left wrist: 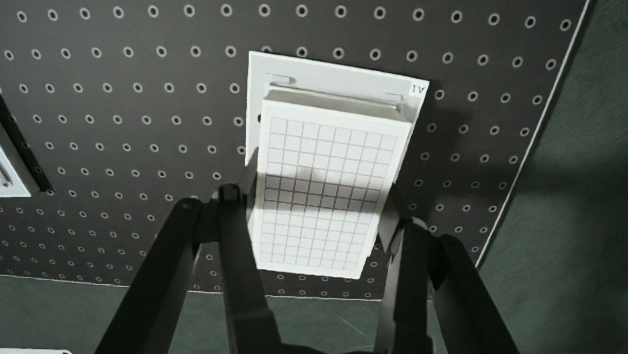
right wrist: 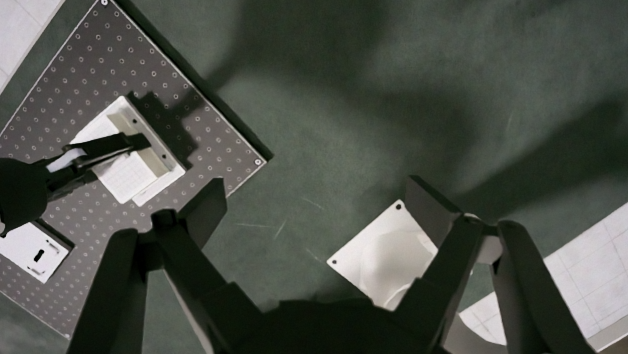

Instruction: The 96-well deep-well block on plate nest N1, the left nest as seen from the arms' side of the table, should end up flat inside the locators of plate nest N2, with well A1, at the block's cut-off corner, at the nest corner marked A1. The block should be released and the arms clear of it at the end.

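Observation:
The white deep-well block (left wrist: 320, 150) (right wrist: 127, 182) is over plate nest N2 (left wrist: 340, 72) (right wrist: 159, 150), its long sides roughly along the nest's. My left gripper (left wrist: 319, 172) (right wrist: 126, 154) is shut on the block across its two long sides. The nest's far strip, two locators and its A1 mark (left wrist: 417, 89) show beyond the block's far end in the left wrist view. Whether the block rests inside the locators, and which corner is cut off, I cannot tell. Plate nest N1 (left wrist: 15, 175) (right wrist: 25, 245) is partly in view and shows no block. My right gripper (right wrist: 316, 193) is open and empty, away from the nests.
Both nests are on a dark perforated board (left wrist: 100, 70) (right wrist: 75, 100) with a pale edge, on a green surface. A white square plate (right wrist: 350, 260) with a rounded white shape lies beneath the right gripper. Pale tiled floor (right wrist: 585, 280) shows at the lower right.

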